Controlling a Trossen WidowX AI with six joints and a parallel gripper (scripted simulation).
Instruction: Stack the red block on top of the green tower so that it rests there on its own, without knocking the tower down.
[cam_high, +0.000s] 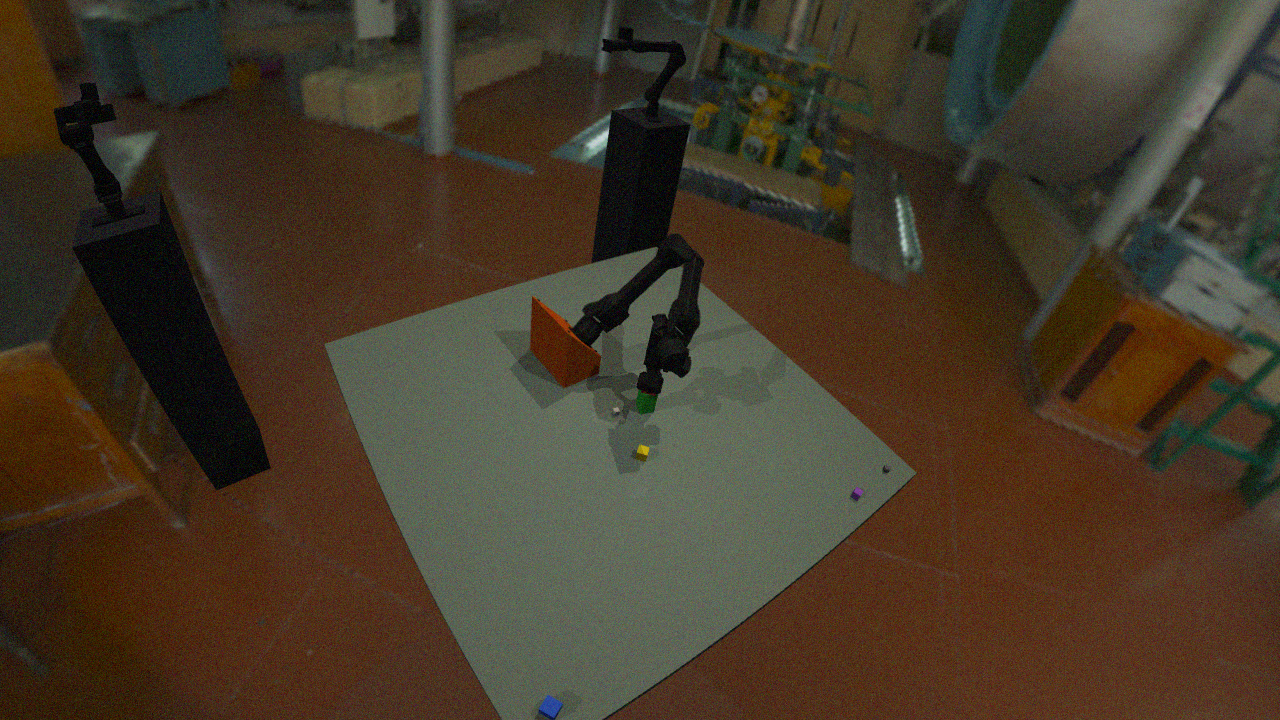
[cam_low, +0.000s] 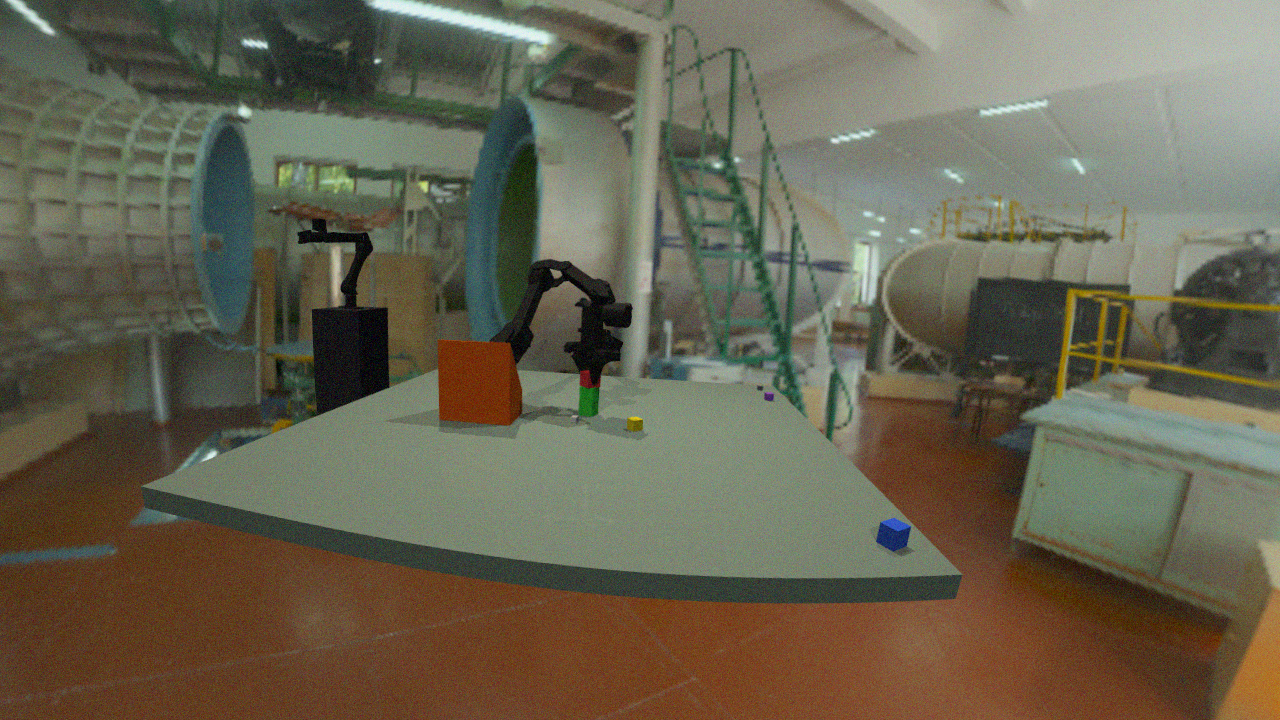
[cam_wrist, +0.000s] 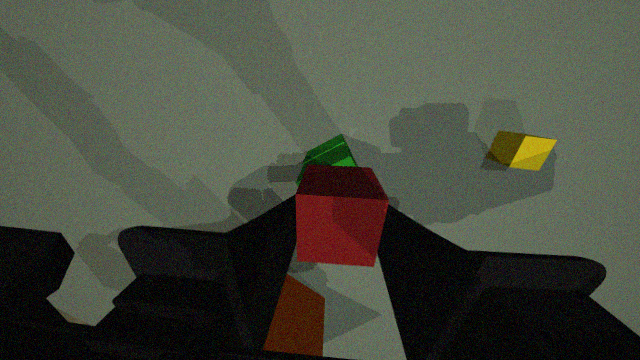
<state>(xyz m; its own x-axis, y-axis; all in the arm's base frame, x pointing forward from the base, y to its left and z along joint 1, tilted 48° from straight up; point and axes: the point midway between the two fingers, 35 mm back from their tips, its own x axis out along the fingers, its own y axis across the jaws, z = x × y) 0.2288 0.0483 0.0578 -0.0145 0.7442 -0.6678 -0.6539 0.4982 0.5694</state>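
Now: gripper tip 1 cm below the red block. Round my gripper tip: purple cube: 56 cm ahead, 30 cm to the left, 8 cm below; then yellow cube: 13 cm ahead, 11 cm to the right, 7 cm below; then tiny white cube: 8 cm to the right, 8 cm below, 3 cm behind.
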